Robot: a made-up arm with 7 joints. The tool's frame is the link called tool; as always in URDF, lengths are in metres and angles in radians.
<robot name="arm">
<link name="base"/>
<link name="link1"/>
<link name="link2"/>
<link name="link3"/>
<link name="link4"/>
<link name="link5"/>
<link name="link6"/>
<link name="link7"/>
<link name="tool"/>
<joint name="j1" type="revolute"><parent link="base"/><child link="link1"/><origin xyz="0 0 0"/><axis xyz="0.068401 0.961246 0.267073"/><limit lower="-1.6" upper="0.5" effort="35" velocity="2.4"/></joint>
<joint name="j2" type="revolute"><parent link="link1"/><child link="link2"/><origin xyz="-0.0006 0.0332 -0.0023"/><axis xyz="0.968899 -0.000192 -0.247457"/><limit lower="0" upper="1.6" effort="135" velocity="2.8"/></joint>
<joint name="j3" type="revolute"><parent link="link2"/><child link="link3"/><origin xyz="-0.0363 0.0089 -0.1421"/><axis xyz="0.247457 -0.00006 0.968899"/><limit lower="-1.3" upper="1.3" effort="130" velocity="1.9"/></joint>
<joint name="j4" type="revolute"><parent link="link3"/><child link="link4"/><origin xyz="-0.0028 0 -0.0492"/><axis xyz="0.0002 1 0.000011"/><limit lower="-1.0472" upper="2.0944" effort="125" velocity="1.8"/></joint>
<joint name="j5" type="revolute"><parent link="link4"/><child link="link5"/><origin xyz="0.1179 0.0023 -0.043"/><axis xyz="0.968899 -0.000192 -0.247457"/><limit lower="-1.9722" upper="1.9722" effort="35" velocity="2.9"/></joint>
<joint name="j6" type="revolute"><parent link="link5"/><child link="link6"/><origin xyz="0.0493 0 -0.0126"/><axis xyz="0.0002 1 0.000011"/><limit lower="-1.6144" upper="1.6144" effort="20" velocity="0.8"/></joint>
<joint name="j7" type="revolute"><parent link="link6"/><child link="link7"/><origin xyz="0.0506 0 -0.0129"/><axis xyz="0.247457 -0.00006 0.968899"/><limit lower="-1.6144" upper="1.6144" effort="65" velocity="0.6"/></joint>
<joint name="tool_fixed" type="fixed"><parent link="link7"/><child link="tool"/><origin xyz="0 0 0" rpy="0 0.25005 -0.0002"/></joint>
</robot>
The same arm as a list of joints. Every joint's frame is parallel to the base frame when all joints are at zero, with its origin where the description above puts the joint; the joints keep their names.
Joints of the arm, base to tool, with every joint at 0 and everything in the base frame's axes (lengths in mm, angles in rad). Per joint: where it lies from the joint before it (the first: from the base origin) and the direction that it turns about. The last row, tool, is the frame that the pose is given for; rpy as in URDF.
j1: xyz 0 0 0 axis 0.068403 0.961235 0.26711
j2: xyz -0.6 33.2 -2.3 axis 0.968889 -0.0002 -0.247497
j3: xyz -36.3 8.9 -142.1 axis 0.247497 -0.0001 0.968889
j4: xyz -2.8 0 -49.2 axis 0.0002 1 0
j5: xyz 117.9 2.3 -43 axis 0.968889 -0.0002 -0.247497
j6: xyz 49.3 0 -12.6 axis 0.0002 1 0
j7: xyz 50.6 0 -12.9 axis 0.247497 -0.0001 0.968889
tool: xyz 0 0 0 rpy 0 0.25 -0.0002
Joint limits (rad, base to tool): -1.6..0.5 0..1.6 -1.3..1.3 -1.0472..2.0944 -1.9722..1.9722 -1.6144..1.6144 -1.6144..1.6144

